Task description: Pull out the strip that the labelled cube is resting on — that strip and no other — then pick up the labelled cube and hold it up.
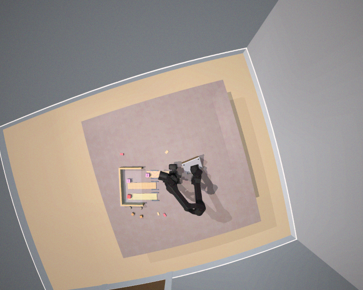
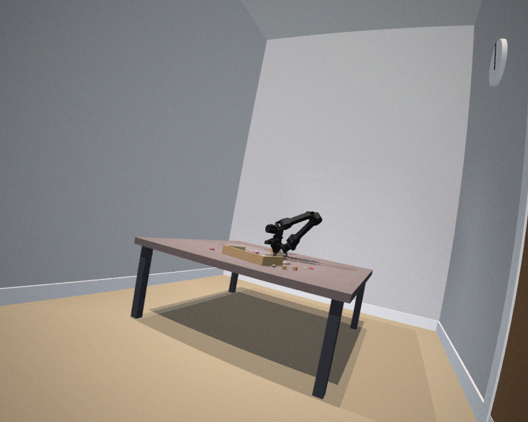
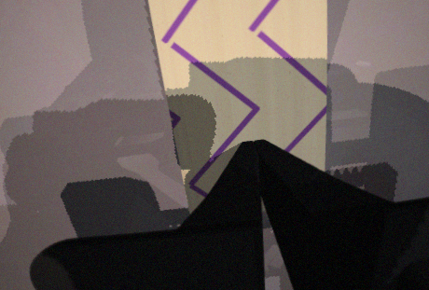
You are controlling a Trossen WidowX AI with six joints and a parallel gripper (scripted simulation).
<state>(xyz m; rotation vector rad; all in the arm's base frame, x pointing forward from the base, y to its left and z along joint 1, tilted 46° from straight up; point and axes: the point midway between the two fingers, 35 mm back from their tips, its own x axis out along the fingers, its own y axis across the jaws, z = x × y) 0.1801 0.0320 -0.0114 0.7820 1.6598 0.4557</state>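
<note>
Now: gripper tip 90 mm short of the zigzag strip and 20 mm to the left of it.
</note>
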